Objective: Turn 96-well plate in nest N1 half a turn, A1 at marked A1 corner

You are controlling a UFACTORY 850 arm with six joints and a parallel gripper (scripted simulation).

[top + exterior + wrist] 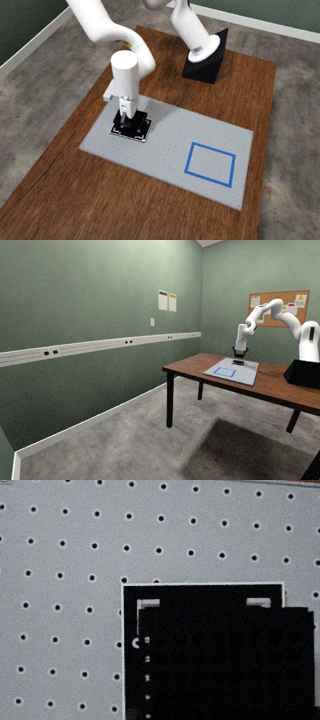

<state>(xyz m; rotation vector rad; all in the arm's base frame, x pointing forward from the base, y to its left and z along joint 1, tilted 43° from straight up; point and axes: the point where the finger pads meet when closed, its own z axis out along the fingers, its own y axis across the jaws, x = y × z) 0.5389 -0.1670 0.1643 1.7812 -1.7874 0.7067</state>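
My gripper is now 90 mm above the plate nest N1. From my hand the other things lie so: black 96-well plate: 10 mm below.
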